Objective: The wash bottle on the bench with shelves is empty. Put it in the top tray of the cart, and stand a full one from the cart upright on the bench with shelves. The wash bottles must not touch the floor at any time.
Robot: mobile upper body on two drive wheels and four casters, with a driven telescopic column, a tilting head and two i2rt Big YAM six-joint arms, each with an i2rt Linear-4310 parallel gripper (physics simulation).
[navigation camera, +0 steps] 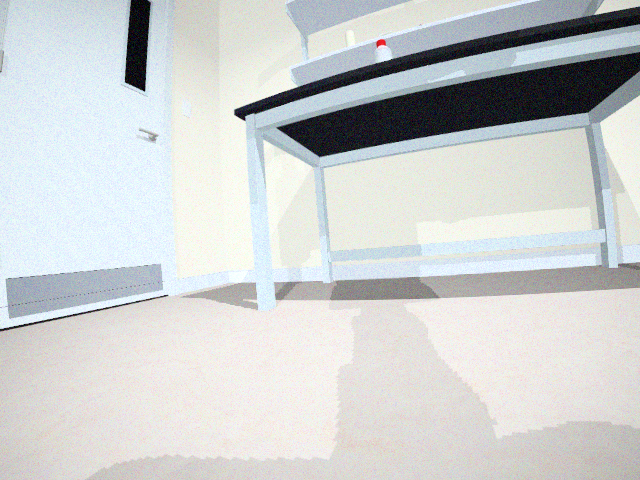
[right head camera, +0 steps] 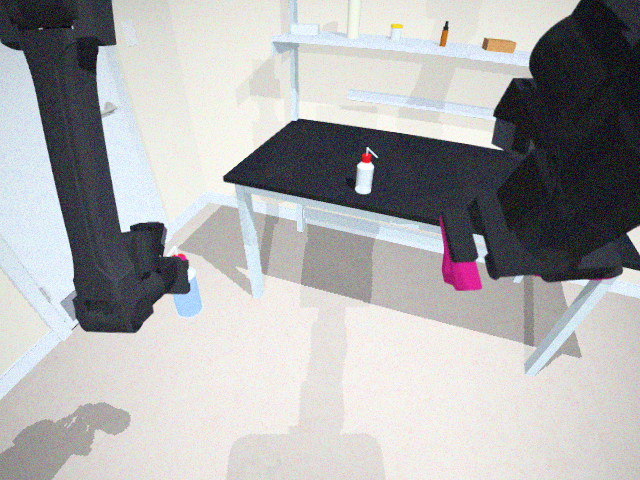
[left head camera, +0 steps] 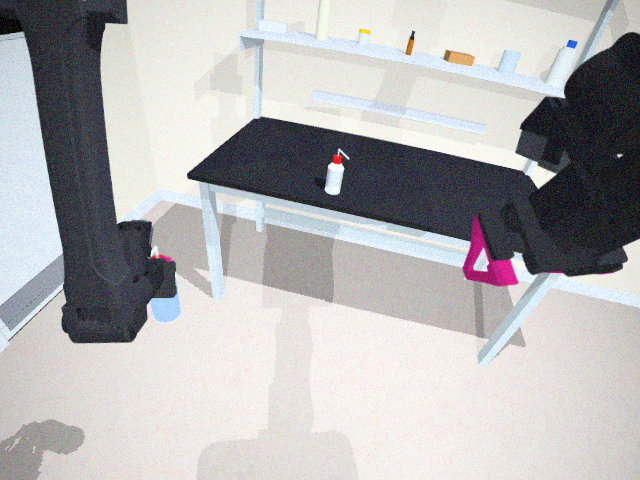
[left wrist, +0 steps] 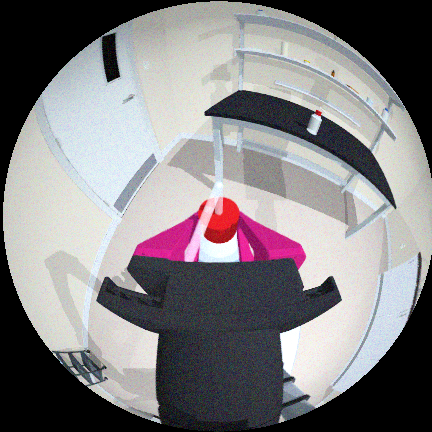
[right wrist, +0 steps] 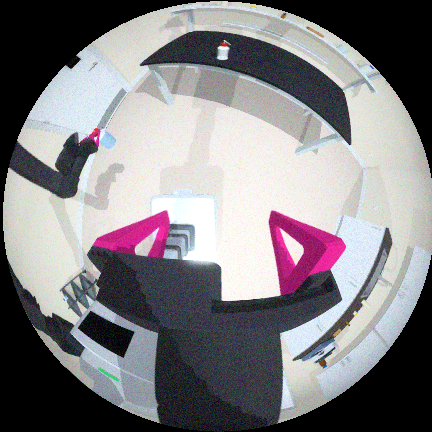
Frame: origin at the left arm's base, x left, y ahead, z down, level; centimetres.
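Seen in the pictures: left gripper, fingertip midpoint: (right head camera: 180, 262) (left wrist: 218, 216) (right wrist: 96, 130); right gripper, fingertip midpoint: (right head camera: 489, 272) (left head camera: 502, 269) (right wrist: 218, 215).
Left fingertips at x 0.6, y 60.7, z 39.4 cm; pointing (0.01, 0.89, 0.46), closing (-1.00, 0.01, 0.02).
Note:
A point is followed by its place in that frame.
The white, empty wash bottle (left head camera: 333, 178) @[z 48.7, x -46.1, y 115.3 cm] (right head camera: 364, 177) @[z 48.5, x -46.7, y 115.2 cm] (left wrist: 314, 124) @[z 49.5, x -45.7, y 115.5 cm] (right wrist: 223, 52) @[z 48.6, x -47.7, y 115.2 cm] (navigation camera: 383, 52) @[z 47.6, x -46.7, y 115.2 cm] with a red cap stands upright near the front edge of the black-topped bench with shelves (left head camera: 413, 180) (right head camera: 413, 165) (left wrist: 260, 110) (right wrist: 280, 70). My left gripper (left wrist: 218, 216) @[z 39.4, x 0.6, y 60.7 cm] is shut on a full wash bottle (left head camera: 165, 306) @[z 46.7, x -0.1, y 56.0 cm] (right head camera: 187, 299) @[z 46.1, x -0.6, y 56.2 cm] (left wrist: 219, 250) @[z 40.3, x 0.5, y 57.8 cm] (right wrist: 108, 140) @[z 46.4, x -1.9, y 57.4 cm], blue below with a red cap, and holds it above the floor, to the left of the bench in the head views. My right gripper (right wrist: 218, 215) @[z 14.5, x -45.7, y 32.8 cm] is open and empty, in front of the bench's right end. The fingers partly hide the full bottle's neck.
The bench's shelf (left head camera: 387, 51) carries bottles, a beaker and a small box. A door (navigation camera: 82, 180) @[z 71.5, x 86.4, y 136.4 cm] is at the left. A dark cart-like rack (left wrist: 82, 367) (right wrist: 80, 295) @[z 80.7, x 134.3, y -91.8 cm] shows at the lower left of the wrist views. A counter with cabinets (right wrist: 350, 260) @[z 78.7, x -189.8, y -23.8 cm] is at the right.

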